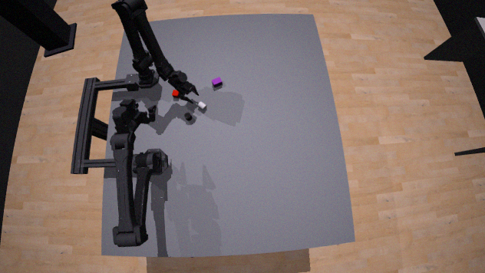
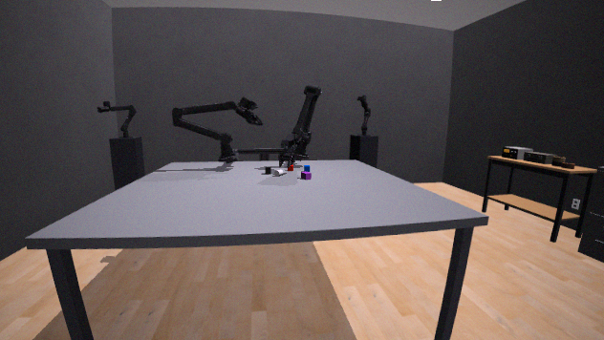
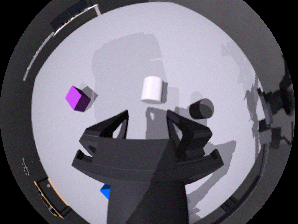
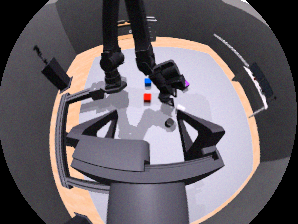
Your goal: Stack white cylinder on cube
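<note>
The white cylinder is 4 cm to the right of my left hand, 4 cm below it and 3 cm ahead of it. Round my left hand: dark cylinder (10 cm to the right, 6 cm behind, 4 cm below); red cube (12 cm behind, 8 cm to the left, 4 cm below); purple cube (16 cm ahead, 11 cm to the left, 4 cm below).
</note>
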